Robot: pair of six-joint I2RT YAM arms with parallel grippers.
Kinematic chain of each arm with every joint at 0, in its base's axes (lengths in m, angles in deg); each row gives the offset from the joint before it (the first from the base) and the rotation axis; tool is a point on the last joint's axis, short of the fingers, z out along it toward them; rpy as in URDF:
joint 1: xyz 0 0 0.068 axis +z
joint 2: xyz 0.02 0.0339 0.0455 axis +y
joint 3: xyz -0.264 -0.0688 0 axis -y
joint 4: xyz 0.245 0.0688 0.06 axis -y
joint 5: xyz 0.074 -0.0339 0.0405 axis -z
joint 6: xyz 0.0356 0 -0.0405 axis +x
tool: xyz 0 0 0 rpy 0 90 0
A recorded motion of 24 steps. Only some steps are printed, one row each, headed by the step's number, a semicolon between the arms.
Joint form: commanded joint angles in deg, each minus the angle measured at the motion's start. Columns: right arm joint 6, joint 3, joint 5, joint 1, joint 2, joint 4; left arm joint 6, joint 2, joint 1, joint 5, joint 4, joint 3.
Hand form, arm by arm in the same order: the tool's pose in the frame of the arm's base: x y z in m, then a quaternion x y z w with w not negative. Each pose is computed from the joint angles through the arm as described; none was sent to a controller.
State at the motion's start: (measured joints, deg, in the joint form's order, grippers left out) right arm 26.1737 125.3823 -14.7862 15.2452 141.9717 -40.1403; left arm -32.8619 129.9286 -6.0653 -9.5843 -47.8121 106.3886
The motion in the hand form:
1: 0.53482 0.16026 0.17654 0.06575 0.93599 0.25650 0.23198; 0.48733 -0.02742 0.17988 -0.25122 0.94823 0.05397 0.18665
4: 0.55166 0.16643 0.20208 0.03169 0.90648 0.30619 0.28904; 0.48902 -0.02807 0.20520 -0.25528 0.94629 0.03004 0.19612
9: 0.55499 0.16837 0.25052 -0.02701 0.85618 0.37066 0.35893; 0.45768 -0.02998 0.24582 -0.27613 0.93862 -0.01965 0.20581
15: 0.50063 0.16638 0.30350 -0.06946 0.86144 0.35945 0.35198; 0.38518 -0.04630 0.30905 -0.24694 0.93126 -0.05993 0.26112
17: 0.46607 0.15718 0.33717 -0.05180 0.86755 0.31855 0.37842; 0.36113 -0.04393 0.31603 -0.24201 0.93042 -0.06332 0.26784
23: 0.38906 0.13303 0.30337 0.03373 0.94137 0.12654 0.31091; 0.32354 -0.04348 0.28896 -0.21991 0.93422 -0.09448 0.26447
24: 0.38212 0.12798 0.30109 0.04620 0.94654 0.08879 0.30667; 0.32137 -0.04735 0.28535 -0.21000 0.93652 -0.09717 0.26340
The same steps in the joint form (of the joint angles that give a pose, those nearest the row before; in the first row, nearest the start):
1: 3.44 8.98 -3.13 0.31 4.96 -0.38; 1.13 3.65 1.93 -3.08 -4.82 8.46
4: 2.66 18.12 -7.08 0.22 8.13 2.68; 0.52 2.89 2.02 -0.88 -8.00 12.70
9: 1.34 21.04 -13.59 -0.04 6.04 9.64; -2.90 -6.95 1.85 3.51 -7.91 5.44
15: -3.41 3.29 -14.06 1.27 -10.98 8.15; -2.82 -26.37 -1.22 4.84 -5.19 -9.08
17: -3.76 -4.84 -7.74 1.80 -20.74 7.27; -2.38 -32.00 -1.32 5.01 -4.57 -14.42
23: -2.97 -29.04 13.97 3.56 -36.49 -1.51; -1.15 -40.98 -1.67 8.87 3.32 -30.33
24: -2.88 -30.45 18.08 3.56 -37.63 -3.35; -0.72 -41.33 -2.36 9.14 4.12 -31.49

